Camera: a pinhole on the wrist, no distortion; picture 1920 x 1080 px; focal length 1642.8 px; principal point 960.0 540.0 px. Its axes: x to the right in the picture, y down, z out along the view. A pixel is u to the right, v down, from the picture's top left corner.
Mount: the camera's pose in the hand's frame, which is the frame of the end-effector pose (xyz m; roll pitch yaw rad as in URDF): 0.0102 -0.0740 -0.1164 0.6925 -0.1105 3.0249
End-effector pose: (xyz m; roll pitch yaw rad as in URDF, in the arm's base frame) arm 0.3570 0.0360 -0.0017 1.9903 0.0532 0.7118
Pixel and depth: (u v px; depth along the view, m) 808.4 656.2 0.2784
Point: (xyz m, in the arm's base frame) 0.5033 -0.0098 0.0253
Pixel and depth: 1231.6 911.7 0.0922
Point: 0.3368 0.0725 -0.0177
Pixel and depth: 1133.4 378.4 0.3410
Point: 0.5042 -0.0813 0.0991
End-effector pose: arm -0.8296 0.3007 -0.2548 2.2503 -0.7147 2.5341
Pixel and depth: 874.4 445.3 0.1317
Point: -0.8451 0.3015 -0.2120
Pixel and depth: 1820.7 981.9 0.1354
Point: -0.8108 0.2976 -0.2945
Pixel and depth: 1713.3 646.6 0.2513
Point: -0.7144 0.3783 -0.2946
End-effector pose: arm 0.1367 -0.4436 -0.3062 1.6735 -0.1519 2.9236
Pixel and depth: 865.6 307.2 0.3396
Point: 0.1067 -0.3060 -0.1346
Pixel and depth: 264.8 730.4 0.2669
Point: 0.0074 -0.3124 -0.2364
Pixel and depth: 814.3 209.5 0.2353
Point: 0.0944 -0.3911 -0.1937
